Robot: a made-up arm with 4 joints.
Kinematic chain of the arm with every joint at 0, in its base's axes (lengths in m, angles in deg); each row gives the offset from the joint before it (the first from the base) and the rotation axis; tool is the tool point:
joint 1: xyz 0 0 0.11 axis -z
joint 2: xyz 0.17 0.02 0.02 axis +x
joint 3: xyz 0.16 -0.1 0 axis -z
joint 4: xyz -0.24 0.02 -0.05 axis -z
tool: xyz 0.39 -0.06 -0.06
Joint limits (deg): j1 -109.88..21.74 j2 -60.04..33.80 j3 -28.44..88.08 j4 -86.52..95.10
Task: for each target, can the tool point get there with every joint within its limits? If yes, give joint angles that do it. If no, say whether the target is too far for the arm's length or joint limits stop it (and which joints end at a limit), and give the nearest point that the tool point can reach.
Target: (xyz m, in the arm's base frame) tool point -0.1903 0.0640 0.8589
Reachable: no: joint limits stop it (at a limit: joint 1, joint 2, joint 4) | nearest point -0.1246 -0.2757 0.4687 | short by 0.521 m
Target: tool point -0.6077 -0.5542 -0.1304
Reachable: no: joint limits stop it (at a limit: joint 1, joint 4) | nearest point -0.1737 -0.3777 -0.0191 | short by 0.482 m
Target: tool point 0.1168 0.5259 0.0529
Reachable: yes | joints -88.92 -16.55 47.29 -27.33
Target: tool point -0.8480 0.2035 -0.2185
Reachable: no: joint limits stop it (at a limit: joint 1, joint 4) | nearest point -0.4487 0.2690 -0.0228 | short by 0.449 m
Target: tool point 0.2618 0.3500 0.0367
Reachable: yes | joints -26.68 5.63 -2.19 -46.70
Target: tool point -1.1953 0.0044 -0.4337
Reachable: no: too far | nearest point -0.4347 0.2229 -0.0300 | short by 0.888 m
